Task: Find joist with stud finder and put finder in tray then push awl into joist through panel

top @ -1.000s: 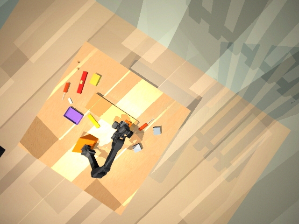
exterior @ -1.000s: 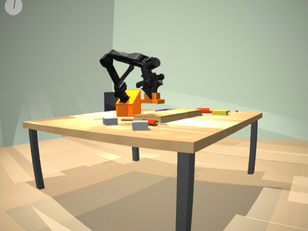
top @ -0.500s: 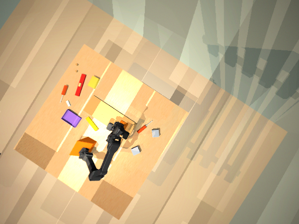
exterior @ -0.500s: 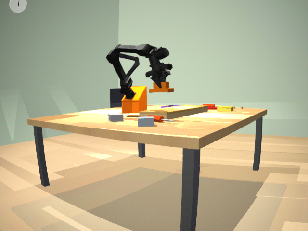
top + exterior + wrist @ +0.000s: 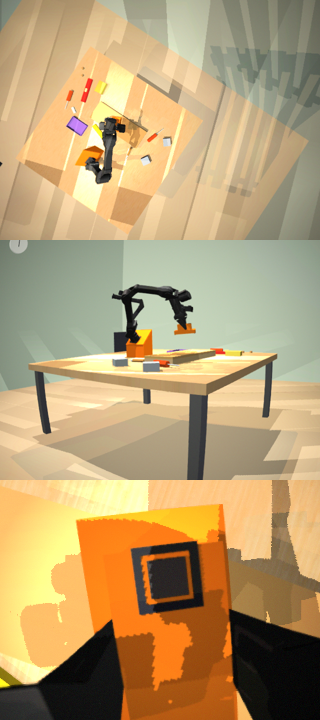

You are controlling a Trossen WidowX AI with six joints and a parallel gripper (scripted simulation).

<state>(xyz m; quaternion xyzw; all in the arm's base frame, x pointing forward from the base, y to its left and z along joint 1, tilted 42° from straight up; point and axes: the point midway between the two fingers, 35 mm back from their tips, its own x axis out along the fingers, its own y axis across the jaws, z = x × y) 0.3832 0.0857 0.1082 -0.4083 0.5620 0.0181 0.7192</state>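
Right now my gripper tip is 330 mm to the right of the purple tray, 280 mm past it and 160 mm above it. Also, from my gripper tip: orange stud finder 20 mm above, 10 mm ahead; yellow bar 200 mm behind, 170 mm below, 130 mm to the left; wooden-handled awl 220 mm to the right, 210 mm behind, 170 mm below.
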